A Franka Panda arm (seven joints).
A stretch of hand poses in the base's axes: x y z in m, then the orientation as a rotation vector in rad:
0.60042, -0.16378, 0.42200, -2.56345, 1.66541, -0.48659
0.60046, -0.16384, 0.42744, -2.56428, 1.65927, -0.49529
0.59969, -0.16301, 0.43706, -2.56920, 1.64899, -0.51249
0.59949, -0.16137, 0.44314, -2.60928, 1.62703, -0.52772
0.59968, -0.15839, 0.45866, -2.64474, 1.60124, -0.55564
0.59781, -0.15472, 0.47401, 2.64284, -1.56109, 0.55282
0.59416, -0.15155, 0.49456, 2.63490, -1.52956, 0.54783
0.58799, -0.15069, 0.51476, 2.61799, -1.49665, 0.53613
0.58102, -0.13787, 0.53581, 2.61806, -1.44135, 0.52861
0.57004, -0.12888, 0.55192, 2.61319, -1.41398, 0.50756
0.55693, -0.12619, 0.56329, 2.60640, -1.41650, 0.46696
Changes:
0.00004, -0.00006, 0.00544, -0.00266, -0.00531, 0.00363
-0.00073, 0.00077, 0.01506, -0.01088, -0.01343, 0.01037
-0.00093, 0.00241, 0.02114, -0.03874, -0.00478, 0.03177
-0.00074, 0.00539, 0.03666, -0.06866, -0.00493, 0.05357
-0.00261, 0.00906, 0.05201, -0.09135, 0.00818, 0.07105
-0.00626, 0.01223, 0.07256, -0.11257, 0.02210, 0.08214
-0.01243, 0.01309, 0.09276, -0.13944, 0.04375, 0.08997
-0.01940, 0.02591, 0.11381, -0.16634, 0.06208, 0.11684
-0.03038, 0.03490, 0.12992, -0.17935, 0.08393, 0.12810
-0.04349, 0.03759, 0.14129, -0.17404, 0.11178, 0.12364

